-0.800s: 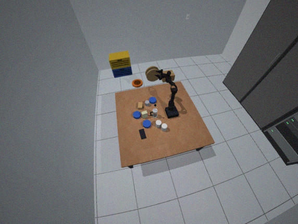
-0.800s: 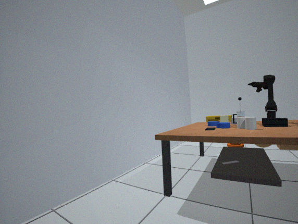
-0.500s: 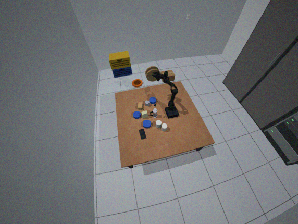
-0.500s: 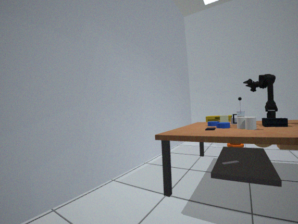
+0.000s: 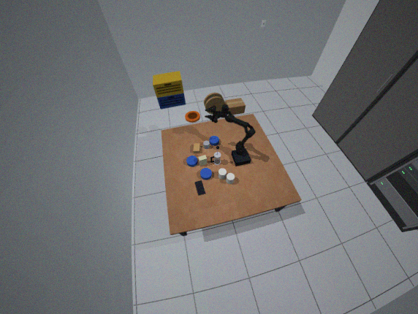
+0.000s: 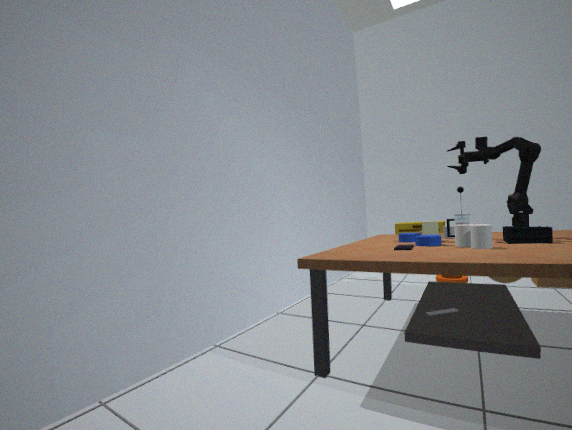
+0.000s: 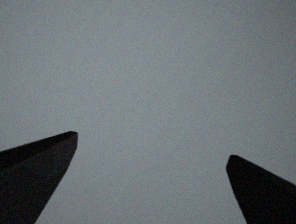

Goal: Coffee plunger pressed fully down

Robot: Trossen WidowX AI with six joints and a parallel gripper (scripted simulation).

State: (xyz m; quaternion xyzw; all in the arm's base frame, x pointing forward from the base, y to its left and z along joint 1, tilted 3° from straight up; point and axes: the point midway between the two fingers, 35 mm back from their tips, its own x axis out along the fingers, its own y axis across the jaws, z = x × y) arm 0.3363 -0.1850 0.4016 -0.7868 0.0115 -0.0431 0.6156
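Now: the coffee press 34 cm below my gripper tip, 27 cm to the left of it and 9 cm behind it. Also, from my gripper tip: black flat slab (56 cm to the left, 47 cm below, 8 cm ahead); pale box (42 cm below, 27 cm to the left, 5 cm ahead); tan block (45 cm below, 12 cm ahead, 8 cm to the left).
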